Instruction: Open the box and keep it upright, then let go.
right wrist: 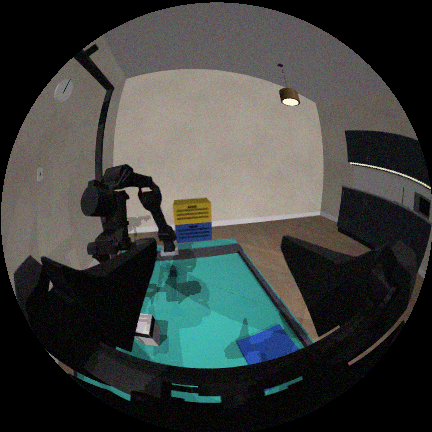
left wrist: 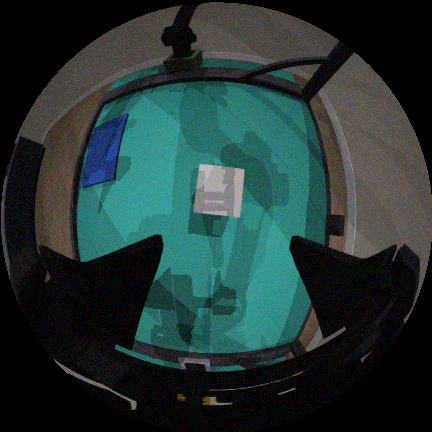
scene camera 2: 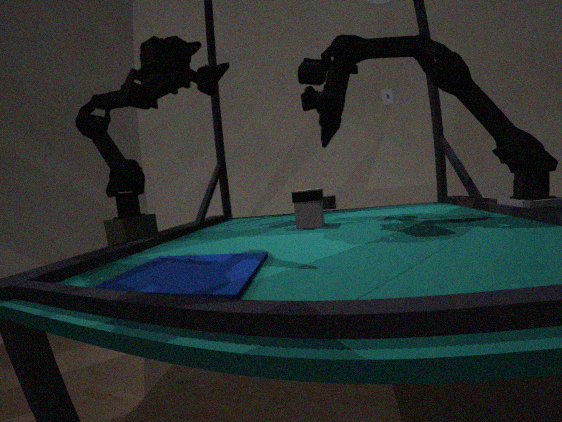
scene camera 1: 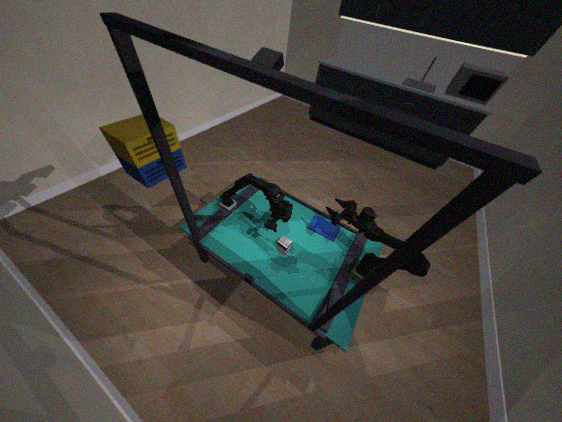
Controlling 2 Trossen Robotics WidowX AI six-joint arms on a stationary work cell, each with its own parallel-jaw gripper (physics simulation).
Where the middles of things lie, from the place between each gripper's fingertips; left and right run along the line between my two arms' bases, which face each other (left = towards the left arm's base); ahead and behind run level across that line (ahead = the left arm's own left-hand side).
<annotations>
Now: the flat blue panel [scene camera 2: 223, 276] 390 mm below my right hand, 150 mm ahead of it and 20 mm to the right of it.
The flat blue panel lies 320 mm ahead of my left hand, 220 mm to the right of it and 200 mm below it.
</annotations>
